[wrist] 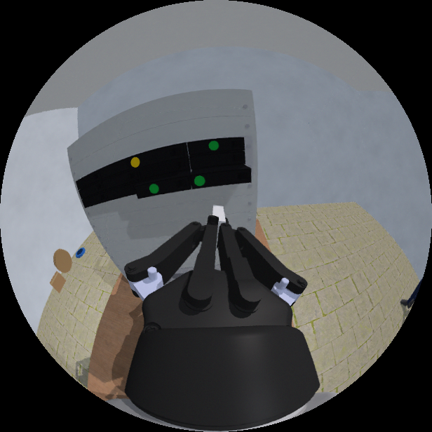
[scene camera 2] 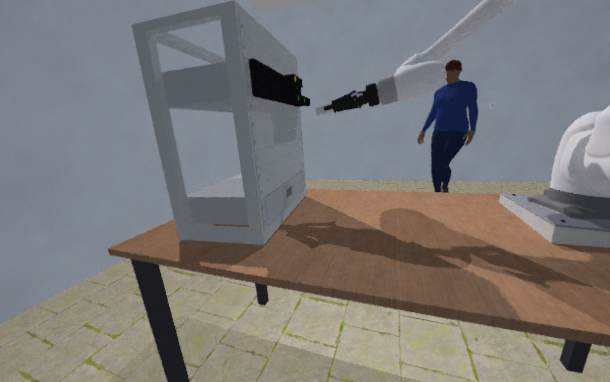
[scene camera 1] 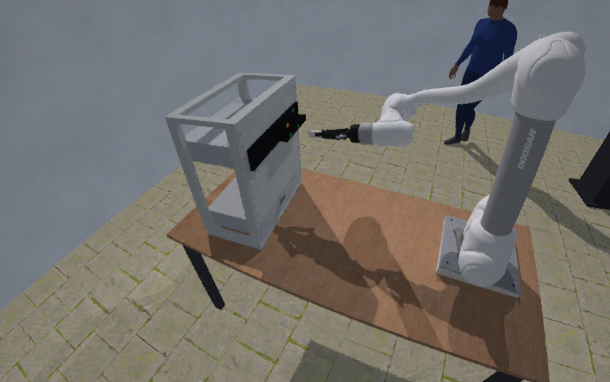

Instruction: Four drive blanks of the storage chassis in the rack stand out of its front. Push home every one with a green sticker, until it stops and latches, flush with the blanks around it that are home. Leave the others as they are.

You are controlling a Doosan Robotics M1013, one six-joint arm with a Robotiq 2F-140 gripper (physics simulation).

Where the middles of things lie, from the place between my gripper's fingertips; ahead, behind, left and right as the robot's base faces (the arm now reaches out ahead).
Scene:
My gripper is now 11 cm short of the yellow-stickered blank [wrist: 161,154], 8 cm to the right of it and 10 cm below it.

